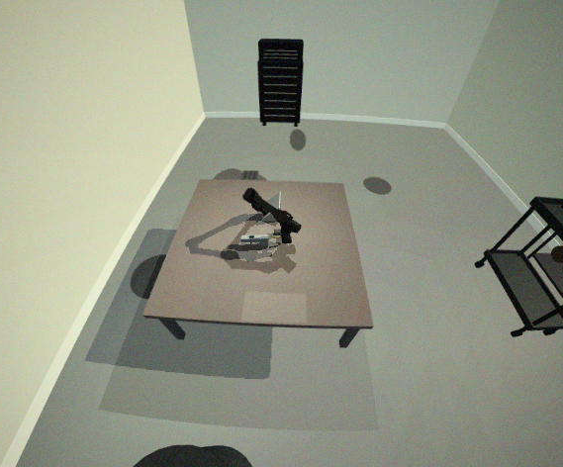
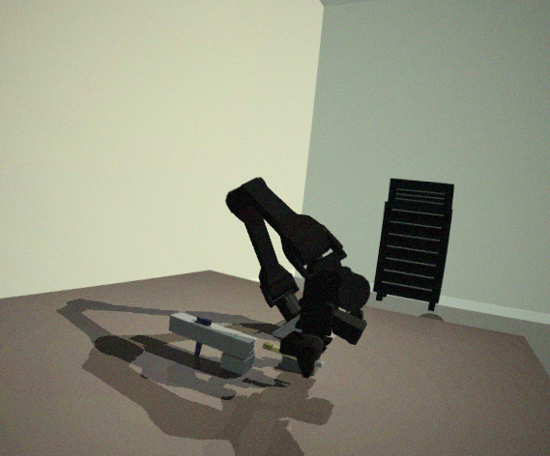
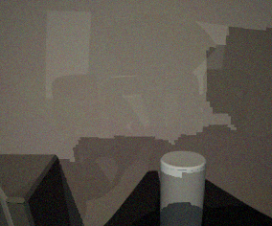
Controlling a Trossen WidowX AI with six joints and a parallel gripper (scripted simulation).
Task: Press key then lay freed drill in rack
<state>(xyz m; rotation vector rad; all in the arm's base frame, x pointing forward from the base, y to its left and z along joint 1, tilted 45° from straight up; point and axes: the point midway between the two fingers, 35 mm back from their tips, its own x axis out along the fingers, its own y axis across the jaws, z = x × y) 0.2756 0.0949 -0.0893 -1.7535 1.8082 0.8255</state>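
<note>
Now: gripper tip 70 mm past the grey block, 40 mm to the left of it and 10 mm above it. Also, from my gripper tip: housing block (10 mm ahead, 200 mm to the right, 20 mm above); dark blue t-shaped key (10 mm ahead, 230 mm to the right, 30 mm above).
</note>
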